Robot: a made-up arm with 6 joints. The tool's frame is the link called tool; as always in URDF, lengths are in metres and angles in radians.
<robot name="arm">
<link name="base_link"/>
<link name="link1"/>
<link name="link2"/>
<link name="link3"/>
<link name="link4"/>
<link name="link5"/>
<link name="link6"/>
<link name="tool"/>
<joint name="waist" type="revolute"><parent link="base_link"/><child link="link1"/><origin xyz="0 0 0.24" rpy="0 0 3.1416"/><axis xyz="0 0 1"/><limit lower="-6.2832" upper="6.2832" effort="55" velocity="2"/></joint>
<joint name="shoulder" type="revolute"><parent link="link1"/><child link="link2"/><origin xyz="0 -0.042 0" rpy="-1.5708 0 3.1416"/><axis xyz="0 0 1"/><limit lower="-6.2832" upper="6.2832" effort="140" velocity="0.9"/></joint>
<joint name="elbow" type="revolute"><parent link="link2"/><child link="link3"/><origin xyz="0 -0.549 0" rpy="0 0 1.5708"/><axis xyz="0 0 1"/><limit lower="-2.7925" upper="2.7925" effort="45" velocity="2.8"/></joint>
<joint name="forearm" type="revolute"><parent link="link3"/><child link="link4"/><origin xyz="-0.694 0 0" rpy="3.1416 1.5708 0"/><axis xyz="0 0 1"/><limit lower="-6.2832" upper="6.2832" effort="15" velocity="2.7"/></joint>
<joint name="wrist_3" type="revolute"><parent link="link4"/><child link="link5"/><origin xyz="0 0 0" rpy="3.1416 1.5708 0"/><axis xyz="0 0 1"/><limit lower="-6.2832" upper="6.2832" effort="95" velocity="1.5"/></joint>
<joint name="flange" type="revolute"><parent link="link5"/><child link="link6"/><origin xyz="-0.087 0 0" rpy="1.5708 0 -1.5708"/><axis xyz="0 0 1"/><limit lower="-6.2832" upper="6.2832" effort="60" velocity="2.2"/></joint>
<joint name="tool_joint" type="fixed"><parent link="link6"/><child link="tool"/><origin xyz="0 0 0"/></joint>
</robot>
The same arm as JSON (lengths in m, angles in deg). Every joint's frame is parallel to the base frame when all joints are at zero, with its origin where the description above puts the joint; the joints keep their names.
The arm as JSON. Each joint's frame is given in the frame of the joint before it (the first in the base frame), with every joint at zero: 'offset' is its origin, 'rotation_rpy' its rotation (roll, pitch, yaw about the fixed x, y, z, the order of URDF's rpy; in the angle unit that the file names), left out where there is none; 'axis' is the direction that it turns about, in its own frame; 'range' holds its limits. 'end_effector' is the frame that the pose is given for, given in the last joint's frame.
{"length_unit": "m", "angle_unit": "deg", "chain": [{"id": "waist", "offset": [0.0, 0.0, 0.24], "axis": [0.0, 0.0, 1.0], "range": [-360.0, 360.0]}, {"id": "shoulder", "offset": [0.0, 0.042, 0.0], "axis": [0.0, 1.0, 0.0], "range": [-360.0, 360.0]}, {"id": "elbow", "offset": [0.0, 0.0, 0.549], "axis": [0.0, 1.0, 0.0], "range": [-160.0, 160.0]}, {"id": "forearm", "offset": [0.0, 0.0, 0.694], "axis": [0.0, 0.0, 1.0], "range": [-360.0, 360.0]}, {"id": "wrist_3", "offset": [0.0, 0.0, 0.0], "axis": [0.0, 1.0, 0.0], "range": [-360.0, 360.0]}, {"id": "flange", "offset": [0.0, 0.0, 0.087], "axis": [0.0, 0.0, 1.0], "range": [-360.0, 360.0]}], "end_effector": {"offset": [0.0, 0.0, 0.0], "rotation_rpy": [0.0, 0.0, 0.0]}}
